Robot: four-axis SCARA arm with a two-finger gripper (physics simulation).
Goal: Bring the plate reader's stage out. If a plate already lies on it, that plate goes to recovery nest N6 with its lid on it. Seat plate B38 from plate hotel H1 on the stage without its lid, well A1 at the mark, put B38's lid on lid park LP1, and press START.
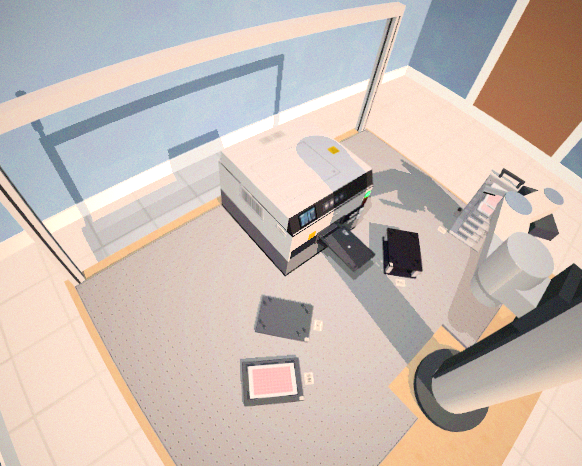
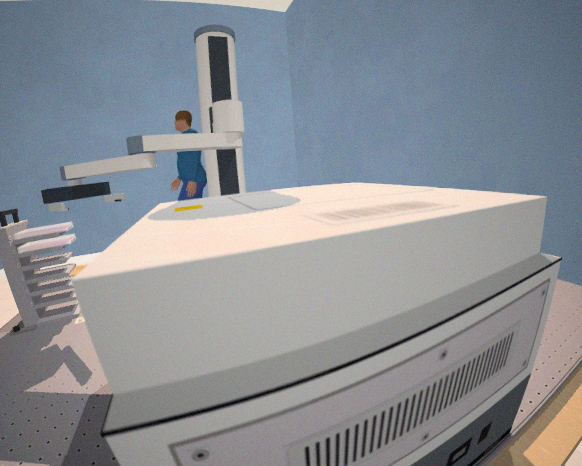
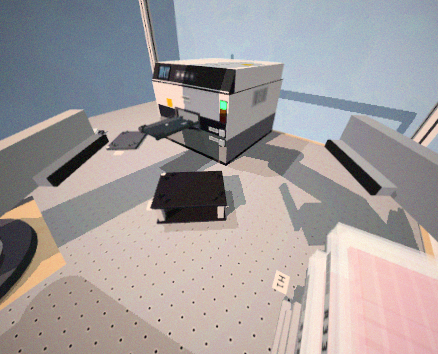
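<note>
The plate reader has its dark stage out, with no plate on it. Its status light is green. A pink plate sits in recovery nest N6; its lid cannot be made out. Lid park LP1 is bare. Hotel H1 holds two plates near its top; the upper plate is pink, its name unreadable. My gripper is open and empty, above and beside the hotel's top.
A black raised stand is between the reader and the hotel. The arm's column rises at the bench edge. A glass screen's frame runs behind the reader. A person is in the background beyond the arm.
</note>
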